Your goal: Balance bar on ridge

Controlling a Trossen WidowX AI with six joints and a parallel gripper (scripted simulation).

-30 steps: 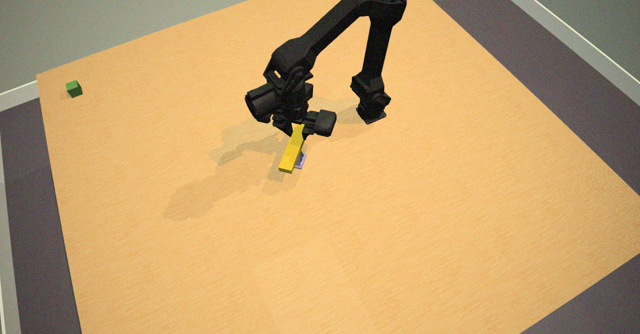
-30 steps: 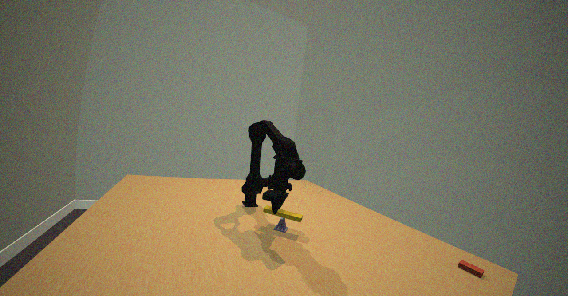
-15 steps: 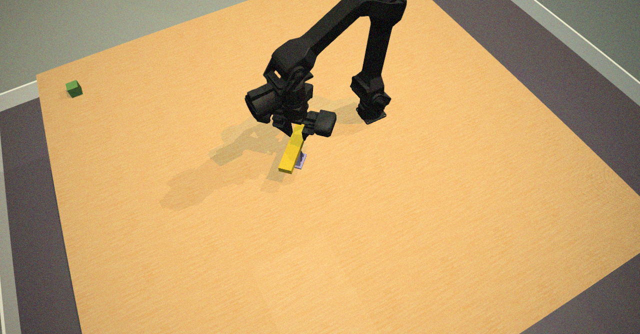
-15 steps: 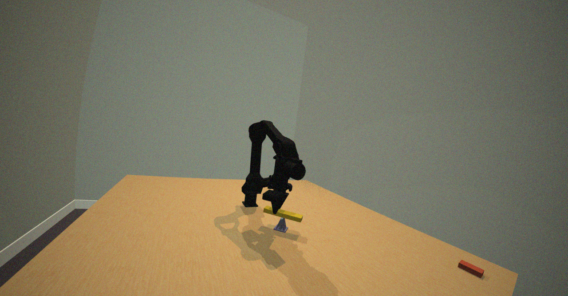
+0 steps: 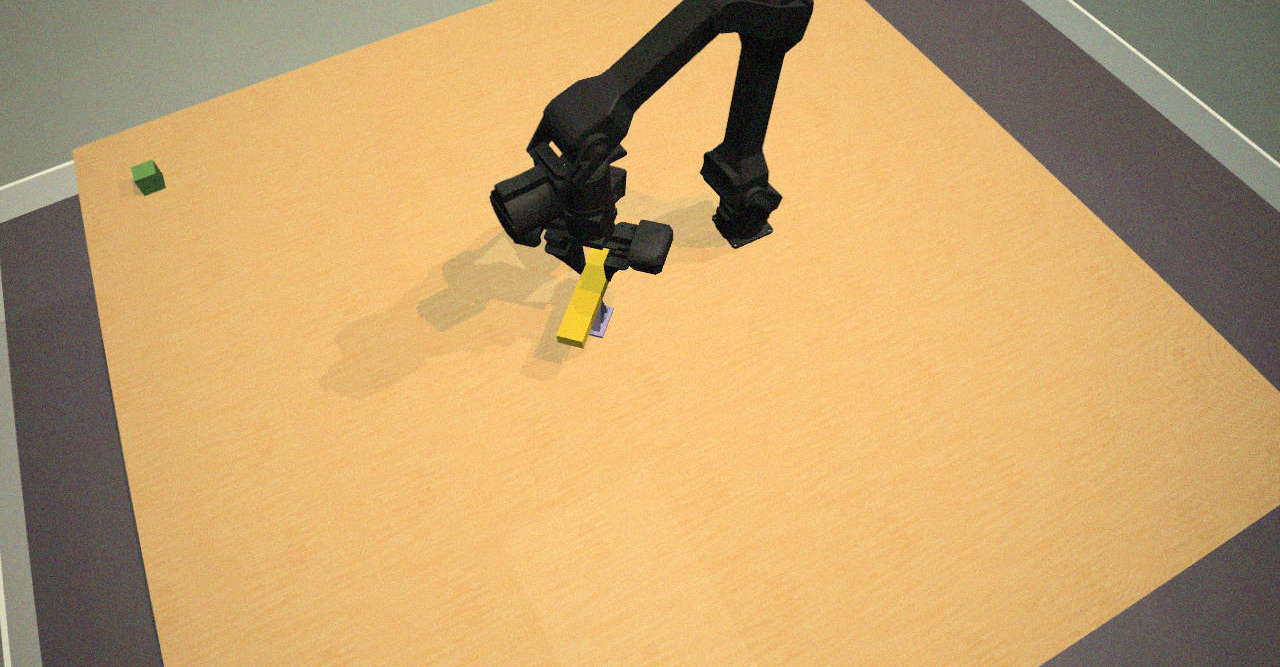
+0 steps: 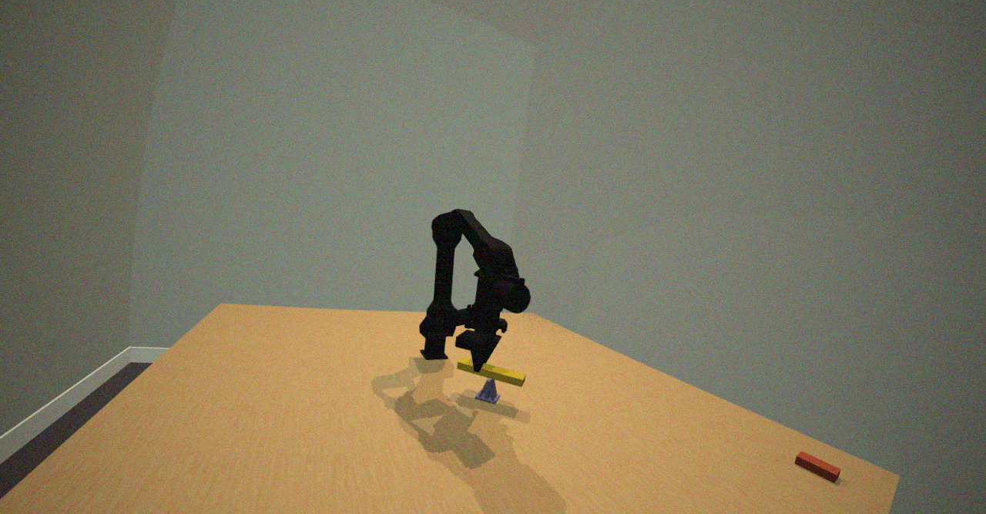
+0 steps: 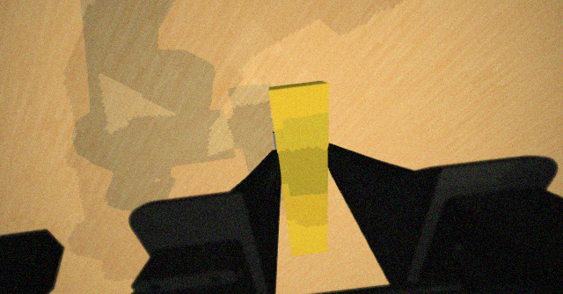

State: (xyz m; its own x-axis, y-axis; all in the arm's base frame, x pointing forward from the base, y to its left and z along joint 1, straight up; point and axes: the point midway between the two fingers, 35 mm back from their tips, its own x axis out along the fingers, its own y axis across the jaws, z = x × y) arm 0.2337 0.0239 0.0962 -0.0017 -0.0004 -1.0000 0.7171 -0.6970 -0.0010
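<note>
Right now the yellow bar is 20 mm ahead of my gripper tip and 20 mm to the left of it. Round my gripper tip: red block: 510 mm ahead, 480 mm to the left, 50 mm below; then green cube: 510 mm ahead, 520 mm to the right, 50 mm below.
</note>
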